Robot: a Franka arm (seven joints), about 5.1 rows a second.
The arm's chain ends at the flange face. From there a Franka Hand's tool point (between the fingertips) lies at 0.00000 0.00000 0.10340 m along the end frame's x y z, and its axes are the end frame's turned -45 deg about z.
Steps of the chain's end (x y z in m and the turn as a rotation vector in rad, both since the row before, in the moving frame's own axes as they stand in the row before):
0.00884 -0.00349 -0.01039 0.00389 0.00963 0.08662
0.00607 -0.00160 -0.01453 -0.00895 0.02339 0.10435
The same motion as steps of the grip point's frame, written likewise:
0.00969 0.00424 -0.01040 -0.00406 0.00956 0.08662
0.00635 0.00558 -0.01456 -0.02287 0.01021 0.10435

